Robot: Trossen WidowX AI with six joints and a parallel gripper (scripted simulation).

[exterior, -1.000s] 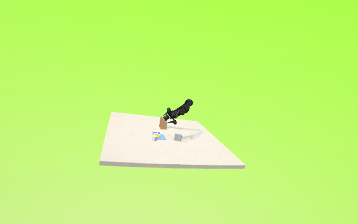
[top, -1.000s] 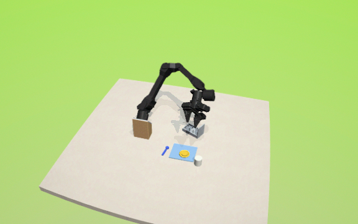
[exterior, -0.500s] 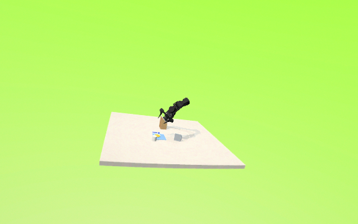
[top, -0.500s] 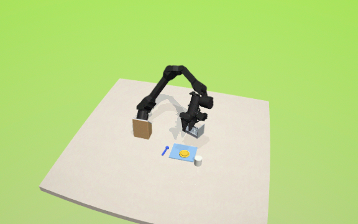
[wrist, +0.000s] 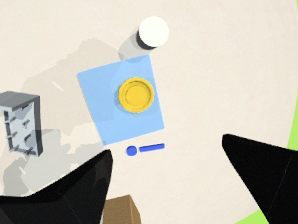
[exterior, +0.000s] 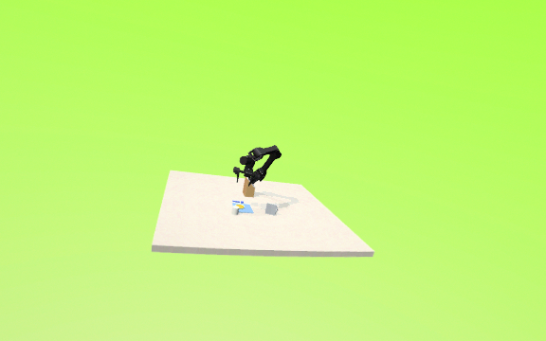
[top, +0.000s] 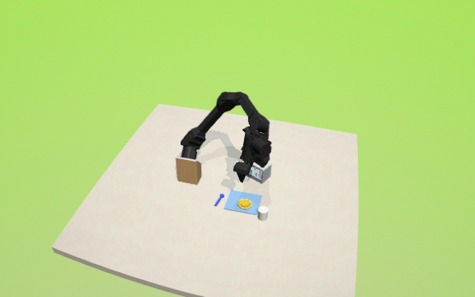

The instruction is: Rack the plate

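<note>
My gripper tip is now 160 mm above the yellow plate, 10 mm to the right of it and 10 mm short of it. From my gripper tip the other things lie so: white cup (150 mm below, 100 mm ahead, 30 mm to the right); blue spoon (180 mm below, 120 mm behind, 20 mm to the left); grey dish rack (240 mm to the left, 160 mm below).
</note>
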